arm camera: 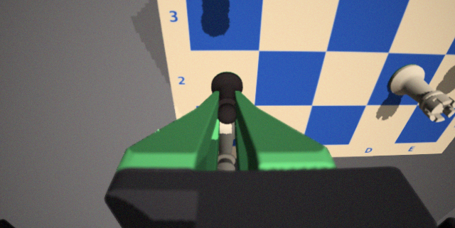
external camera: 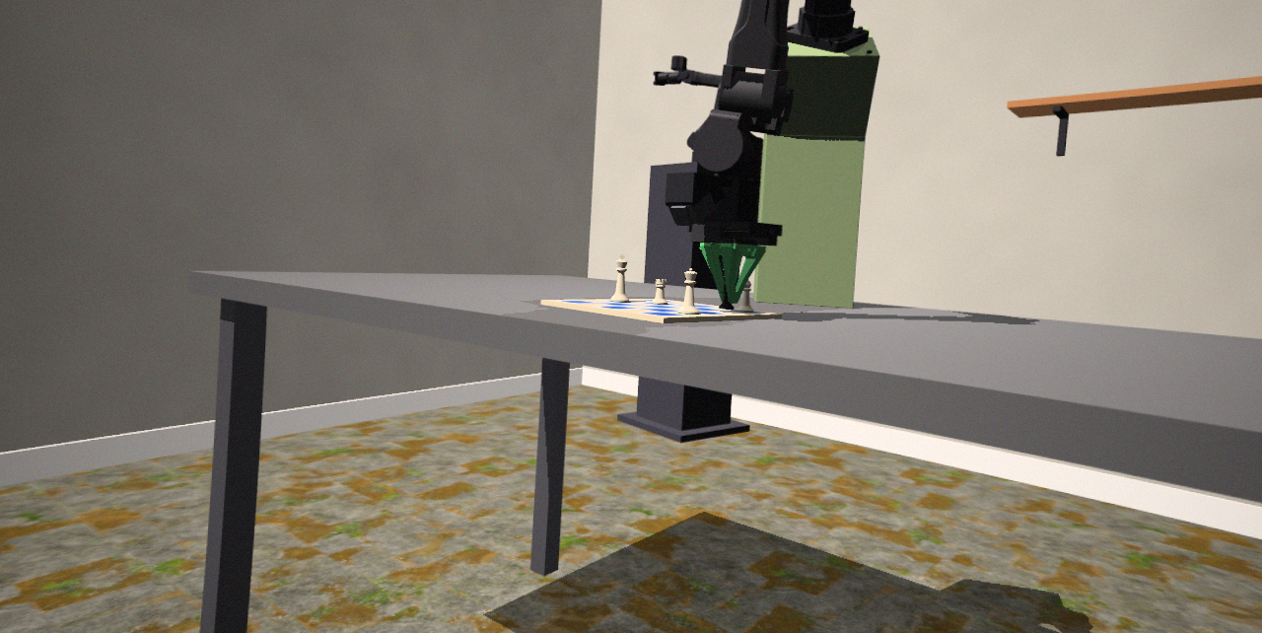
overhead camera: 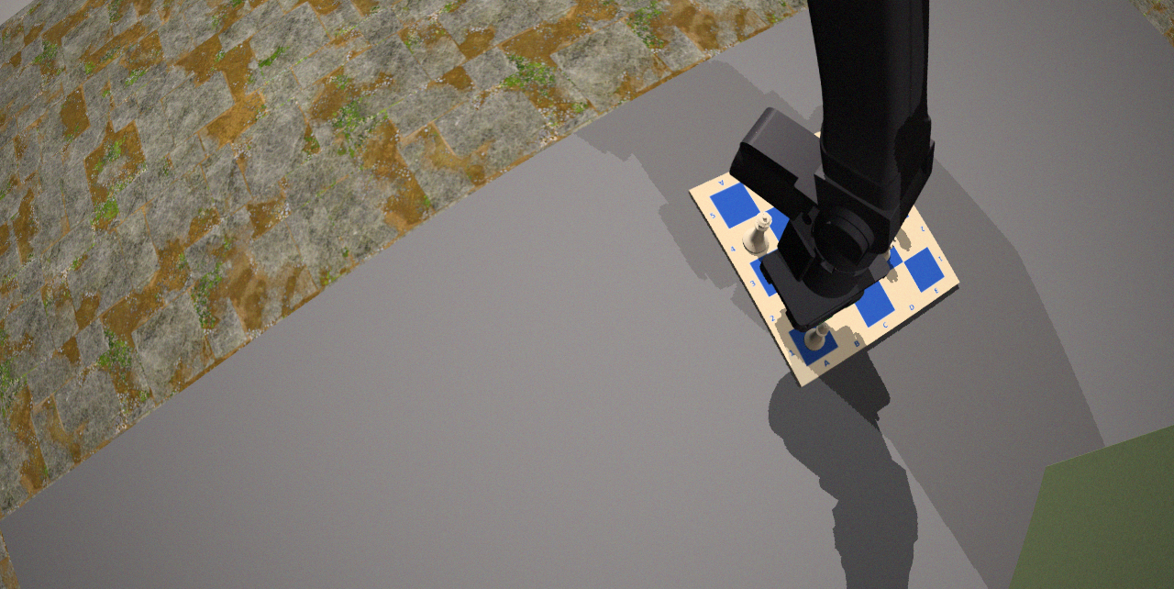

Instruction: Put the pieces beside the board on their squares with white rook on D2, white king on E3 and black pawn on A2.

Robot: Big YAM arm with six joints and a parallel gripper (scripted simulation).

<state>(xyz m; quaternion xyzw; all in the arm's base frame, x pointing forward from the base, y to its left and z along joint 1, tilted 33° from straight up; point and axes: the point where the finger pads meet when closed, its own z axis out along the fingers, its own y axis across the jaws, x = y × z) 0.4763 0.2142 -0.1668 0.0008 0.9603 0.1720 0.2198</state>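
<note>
The black pawn lies 1 cm ahead of my hand. Also, from my hand: board: 7 cm to the right, 5 cm ahead, 2 cm below; white pawn: 3 cm behind; white king: 15 cm to the right, 6 cm ahead, 1 cm above.
</note>
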